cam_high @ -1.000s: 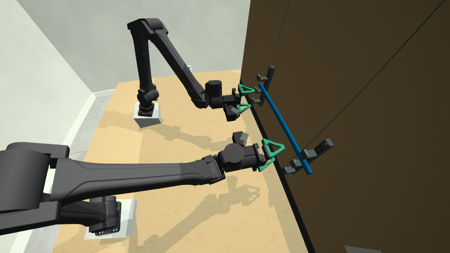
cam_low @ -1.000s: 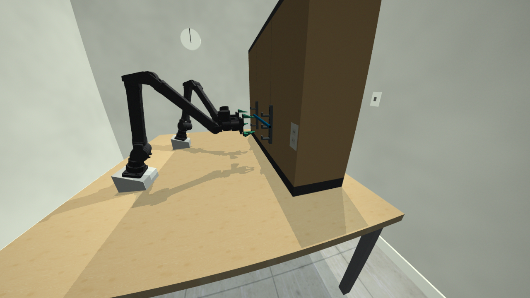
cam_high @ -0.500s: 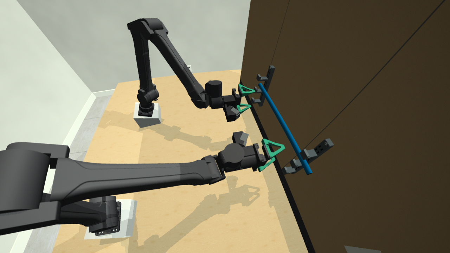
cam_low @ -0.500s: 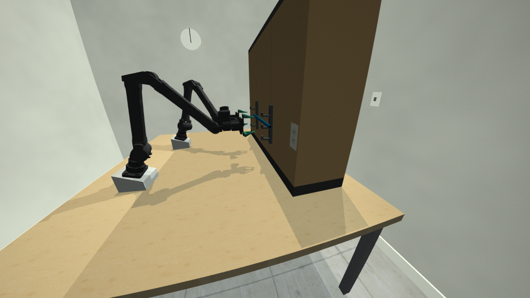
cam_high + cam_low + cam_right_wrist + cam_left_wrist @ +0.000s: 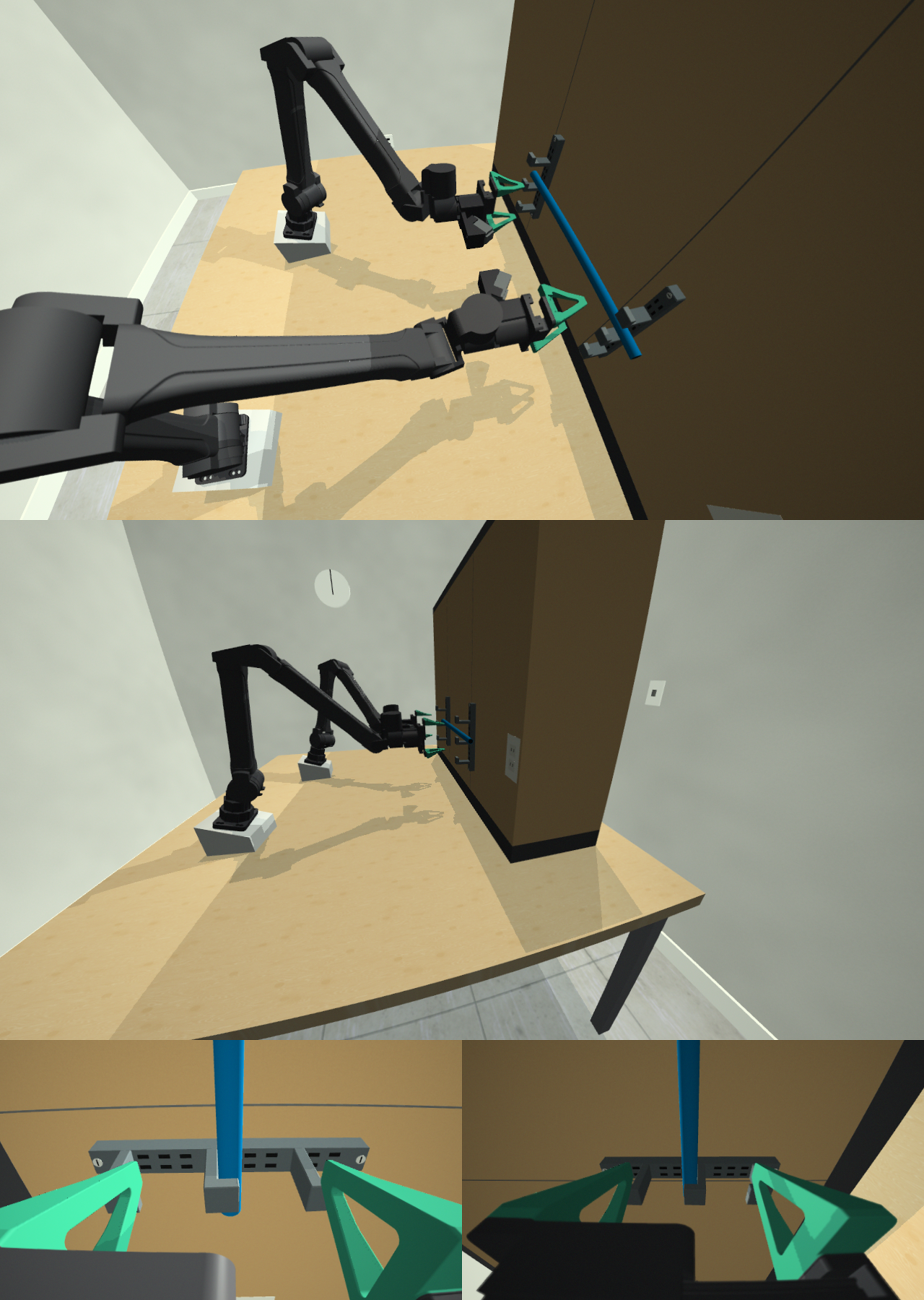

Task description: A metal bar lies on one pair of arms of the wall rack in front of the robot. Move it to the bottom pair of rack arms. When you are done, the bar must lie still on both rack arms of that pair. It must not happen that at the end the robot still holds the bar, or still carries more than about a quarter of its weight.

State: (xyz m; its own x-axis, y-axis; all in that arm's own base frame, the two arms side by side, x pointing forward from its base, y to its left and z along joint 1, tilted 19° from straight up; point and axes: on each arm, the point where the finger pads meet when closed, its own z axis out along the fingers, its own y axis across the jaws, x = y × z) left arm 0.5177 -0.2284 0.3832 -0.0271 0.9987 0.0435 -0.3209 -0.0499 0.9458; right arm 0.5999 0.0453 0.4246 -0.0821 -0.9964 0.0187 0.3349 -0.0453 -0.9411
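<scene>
Right now the blue metal bar is 140 mm to the right of my left hand and 100 mm ahead of it. The rest, counted from my left hand: black plinth: 250 mm below, 130 mm ahead, 90 mm to the right; tall brown cabinet: 270 mm ahead, 170 mm above, 60 mm to the right.
The blue metal bar lies 6 cm ahead of my right hand and 16 cm to the left of it. From my right hand the other things lie so: black plinth: 8 cm ahead, 21 cm to the left, 26 cm below; then tall brown cabinet: 23 cm ahead, 23 cm to the left, 16 cm above.
</scene>
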